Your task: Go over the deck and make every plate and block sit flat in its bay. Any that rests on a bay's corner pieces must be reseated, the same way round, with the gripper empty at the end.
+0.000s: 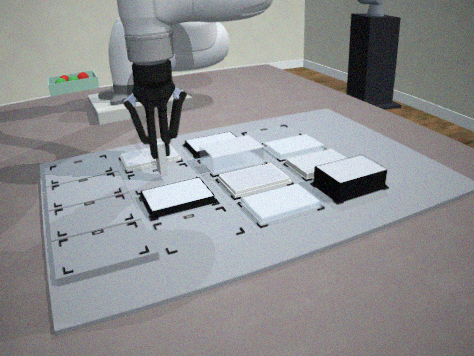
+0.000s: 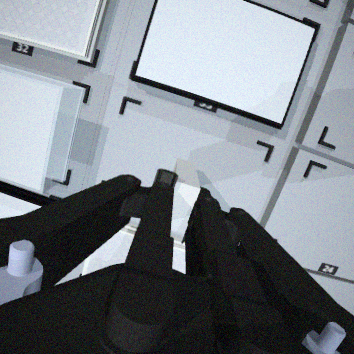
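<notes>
My gripper (image 1: 161, 167) (image 2: 180, 176) is shut and empty, low over an unoccupied bay of the deck (image 1: 115, 300). Behind it a white plate (image 1: 137, 160) (image 2: 107, 255) is partly hidden by the fingers. A black-sided white plate (image 1: 177, 195) (image 2: 225, 60) lies in front of the gripper; whether it touches its corner pieces is unclear. A clear-sided block (image 1: 232, 150) (image 2: 25, 130) stands to the right. A textured plate (image 1: 255, 178) (image 2: 45, 25), a pale plate (image 1: 282, 202), a tall black block (image 1: 350, 175), two white plates (image 1: 292, 145) (image 1: 317, 161) and a black-edged plate (image 1: 217, 138) also show.
Black corner pieces mark the bays. Raised bay panels (image 1: 100, 255) stand at the deck's left side. The robot's base (image 1: 107, 115) is behind the deck. A green bin (image 1: 75, 86) with red and green balls is back left; a dark pedestal (image 1: 372, 60) stands back right.
</notes>
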